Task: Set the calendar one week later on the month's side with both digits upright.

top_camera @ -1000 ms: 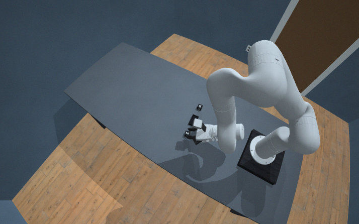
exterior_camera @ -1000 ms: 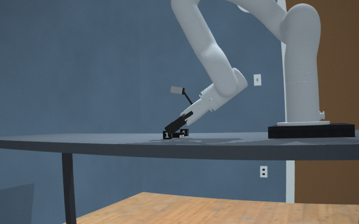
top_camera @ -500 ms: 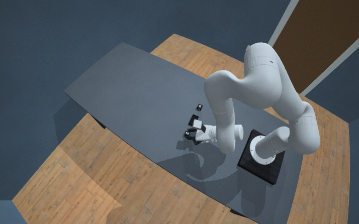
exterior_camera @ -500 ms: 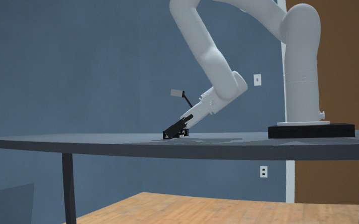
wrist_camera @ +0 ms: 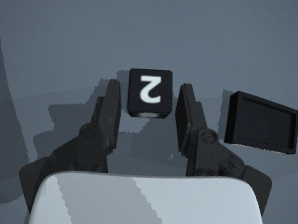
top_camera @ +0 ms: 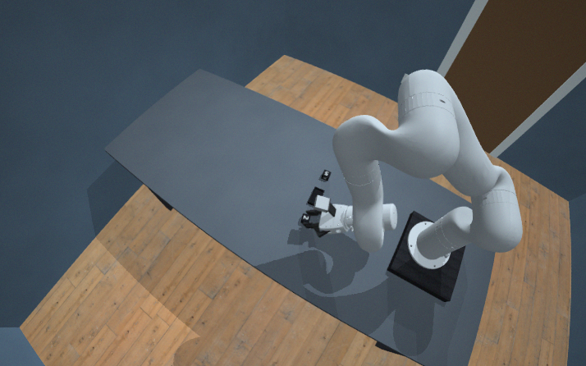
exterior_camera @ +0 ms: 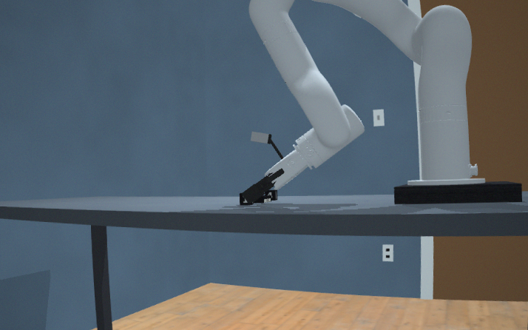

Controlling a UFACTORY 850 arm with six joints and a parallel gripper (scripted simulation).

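The calendar cube is 10 mm to the left of my hand, 10 mm below it and 10 mm ahead of it. From my hand the other things lie so: black tray (90 mm to the right, 50 mm ahead, 20 mm below).
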